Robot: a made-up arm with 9 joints. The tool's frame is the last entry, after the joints.
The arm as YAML. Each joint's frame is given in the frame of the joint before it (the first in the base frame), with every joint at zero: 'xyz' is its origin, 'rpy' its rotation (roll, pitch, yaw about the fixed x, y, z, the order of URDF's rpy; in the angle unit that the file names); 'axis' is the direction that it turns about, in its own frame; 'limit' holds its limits. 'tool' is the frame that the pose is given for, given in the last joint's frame.
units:
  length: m
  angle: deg
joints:
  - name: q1
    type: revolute
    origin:
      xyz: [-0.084, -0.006, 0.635]
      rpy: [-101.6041, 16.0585, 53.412]
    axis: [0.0, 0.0, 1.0]
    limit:
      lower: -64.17
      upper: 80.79
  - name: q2
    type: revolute
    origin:
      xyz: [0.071, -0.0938, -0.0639]
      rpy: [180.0, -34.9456, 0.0]
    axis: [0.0, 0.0, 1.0]
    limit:
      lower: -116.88
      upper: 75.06
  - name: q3
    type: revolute
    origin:
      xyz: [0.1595, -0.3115, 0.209]
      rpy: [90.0, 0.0, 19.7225]
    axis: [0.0, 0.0, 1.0]
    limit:
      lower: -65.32
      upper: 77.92
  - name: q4
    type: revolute
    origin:
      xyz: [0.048, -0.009, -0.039]
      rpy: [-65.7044, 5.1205, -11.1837]
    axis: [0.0, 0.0, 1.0]
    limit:
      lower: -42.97
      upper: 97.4
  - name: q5
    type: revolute
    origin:
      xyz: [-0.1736, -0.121, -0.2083]
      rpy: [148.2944, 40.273, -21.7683]
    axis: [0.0, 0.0, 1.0]
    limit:
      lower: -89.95
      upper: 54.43
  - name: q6
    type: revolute
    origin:
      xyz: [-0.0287, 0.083, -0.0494]
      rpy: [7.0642, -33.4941, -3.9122]
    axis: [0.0, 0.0, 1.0]
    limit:
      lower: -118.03
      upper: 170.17
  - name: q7
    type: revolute
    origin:
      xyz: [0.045, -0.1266, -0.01]
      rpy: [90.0, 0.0, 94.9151]
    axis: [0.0, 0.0, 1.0]
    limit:
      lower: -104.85
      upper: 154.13
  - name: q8
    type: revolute
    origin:
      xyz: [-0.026, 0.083, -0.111]
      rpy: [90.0, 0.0, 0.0]
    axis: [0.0, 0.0, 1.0]
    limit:
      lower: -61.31
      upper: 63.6
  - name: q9
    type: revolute
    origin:
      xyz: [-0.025, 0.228, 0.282]
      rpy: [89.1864, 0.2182, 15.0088]
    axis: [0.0, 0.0, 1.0]
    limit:
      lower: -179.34
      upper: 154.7
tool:
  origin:
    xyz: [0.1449, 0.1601, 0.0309]
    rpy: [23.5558, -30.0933, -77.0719]
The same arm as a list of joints. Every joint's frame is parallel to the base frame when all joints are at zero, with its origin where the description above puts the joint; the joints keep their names.
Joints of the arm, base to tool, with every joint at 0 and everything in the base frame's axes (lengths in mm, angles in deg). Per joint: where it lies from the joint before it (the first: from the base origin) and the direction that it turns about. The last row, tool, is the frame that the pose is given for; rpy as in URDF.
q1: axis -0.819696 0.539197 -0.193299 offset -84 -6 635
q2: axis 1 0 0 offset 93 52 81
q3: axis 0 0 -1 offset 209 45 -347.1
q4: axis 0.887005 0.212801 -0.409802 offset -9 48 39
q5: axis -0.558608 -0.827613 -0.054901 offset -202 -214 -40
q6: axis 0 -1 0 offset 49 32 -82
q7: axis -1 0 0 offset -34 10 130
q8: axis 0 1 0 offset 111 -83 26
q9: axis 0.965775 0.0142 -0.258993 offset -228 282 25
tool: offset -10 160 -148 rpy -73.45 18.47 -61.92
Joint limits (deg, base to tool): -64.17..80.79 -116.88..75.06 -65.32..77.92 -42.97..97.4 -89.95..54.43 -118.03..170.17 -104.85..154.13 -61.31..63.6 -179.34..154.7

